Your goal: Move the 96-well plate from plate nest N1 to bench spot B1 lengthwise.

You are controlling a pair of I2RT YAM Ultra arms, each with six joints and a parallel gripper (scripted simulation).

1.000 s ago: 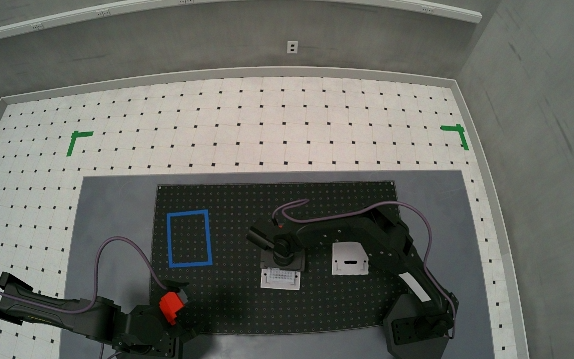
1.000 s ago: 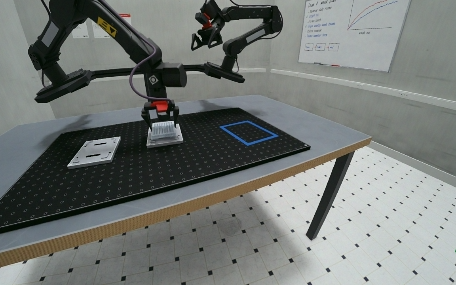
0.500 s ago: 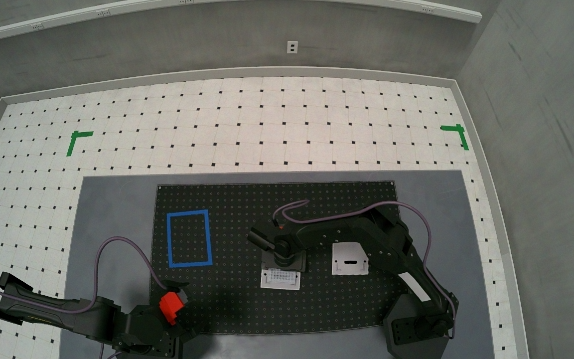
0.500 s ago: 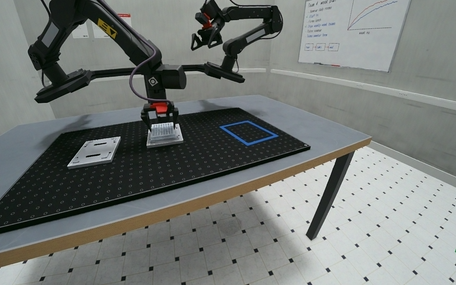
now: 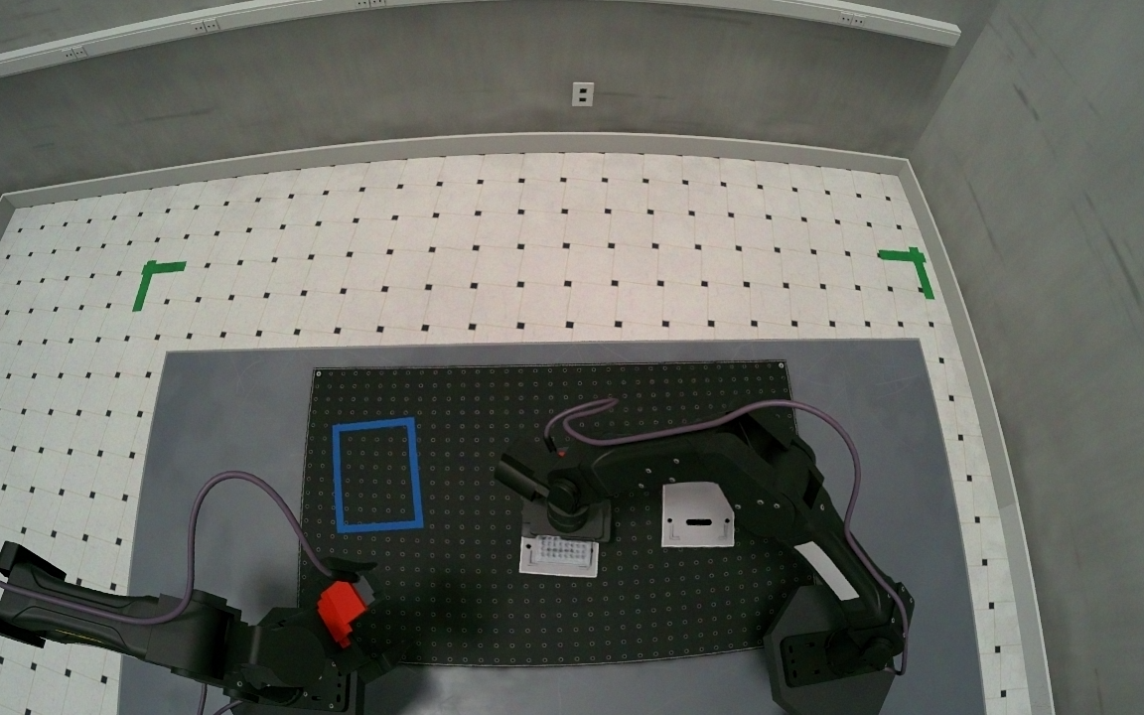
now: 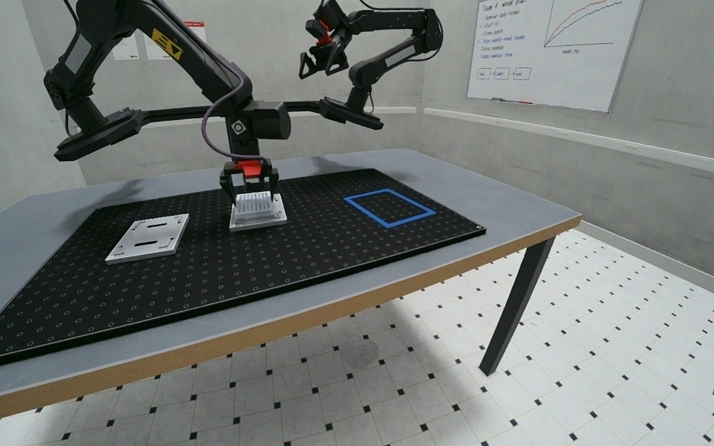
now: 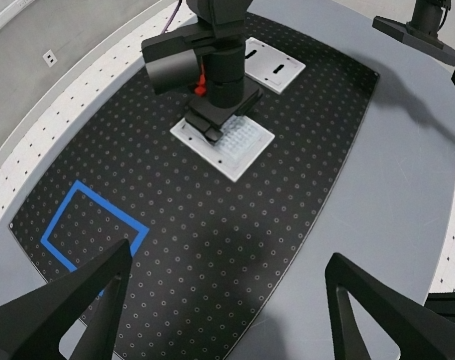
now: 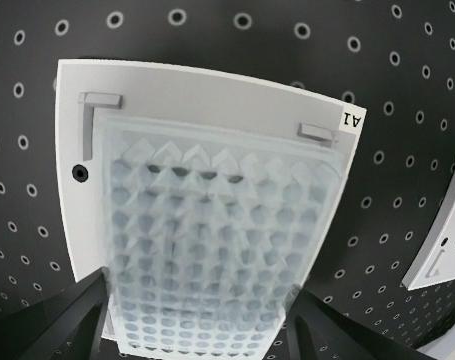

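Now: right hand 10 mm above the clear 96-well plate. Round my right hand: white plate nest 10 mm ahead, 10 mm to the left, 20 mm below.
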